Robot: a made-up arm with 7 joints. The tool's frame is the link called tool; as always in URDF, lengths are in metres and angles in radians.
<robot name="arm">
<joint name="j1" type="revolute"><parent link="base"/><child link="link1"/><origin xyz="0 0 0.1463"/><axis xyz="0 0 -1"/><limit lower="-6.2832" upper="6.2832"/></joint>
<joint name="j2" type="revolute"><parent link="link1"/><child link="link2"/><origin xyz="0 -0.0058 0.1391"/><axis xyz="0 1 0"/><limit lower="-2.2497" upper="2.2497"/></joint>
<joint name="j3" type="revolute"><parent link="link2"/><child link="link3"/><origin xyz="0 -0.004 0.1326"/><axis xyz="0 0 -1"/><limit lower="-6.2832" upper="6.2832"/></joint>
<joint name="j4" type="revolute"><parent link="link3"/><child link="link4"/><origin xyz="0 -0.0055 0.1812"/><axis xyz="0 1 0"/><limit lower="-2.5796" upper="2.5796"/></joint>
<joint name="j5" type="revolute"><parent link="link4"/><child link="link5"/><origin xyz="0 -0.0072 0.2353"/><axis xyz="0 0 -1"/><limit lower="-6.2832" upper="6.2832"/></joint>
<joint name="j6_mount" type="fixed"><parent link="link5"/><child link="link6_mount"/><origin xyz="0 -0.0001 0.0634"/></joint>
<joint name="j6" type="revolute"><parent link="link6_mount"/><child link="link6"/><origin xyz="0 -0.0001 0.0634"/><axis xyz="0 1 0"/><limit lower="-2.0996" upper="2.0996"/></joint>
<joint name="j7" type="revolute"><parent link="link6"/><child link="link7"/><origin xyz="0 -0.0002 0.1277"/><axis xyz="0 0 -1"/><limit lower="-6.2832" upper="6.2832"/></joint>
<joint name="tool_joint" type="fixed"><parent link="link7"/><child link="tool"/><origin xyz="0 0 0" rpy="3.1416 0 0"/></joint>
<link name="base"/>
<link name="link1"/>
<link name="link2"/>
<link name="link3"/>
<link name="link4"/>
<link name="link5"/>
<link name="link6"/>
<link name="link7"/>
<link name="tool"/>
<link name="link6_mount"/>
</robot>
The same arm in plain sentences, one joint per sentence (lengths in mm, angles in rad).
The arm has seven revolute joints in a row. What follows holds with every joint at zero, and every direction is one of the base frame's. The first joint sits 146.3 mm along +z from the base frame's origin and rotates about -z, from -6.2832 to 6.2832 rad. The second joint sits 5.8 mm along -y and 139.1 mm along +z from the first joint and rotates about +y, from -2.2497 to 2.2497 rad. The third joint sits 4.0 mm along -y and 132.6 mm along +z from the second joint and rotates about -z, from -6.2832 to 6.2832 rad. The fourth joint sits 5.5 mm along -y and 181.2 mm along +z from the third joint and rotates about +y, from -2.5796 to 2.5796 rad. The fifth joint sits 7.2 mm along -y and 235.3 mm along +z from the fourth joint and rotates about -z, from -6.2832 to 6.2832 rad. The sixth joint sits 0.2 mm along -y and 126.8 mm along +z from the fifth joint and rotates about +y, from -2.0996 to 2.0996 rad. The seventh joint sits 0.2 mm along -y and 127.7 mm along +z from the sixth joint and rotates about -z, from -6.2832 to 6.2832 rad. The tool frame, which is the frame that the pose is given for, sits at the same point as the seventh joint; its axes are the base frame's turned by roll -3.1416, pitch 0.0000 and yaw 0.0000 rad (as in URDF: about the fixed x, then y, then z).
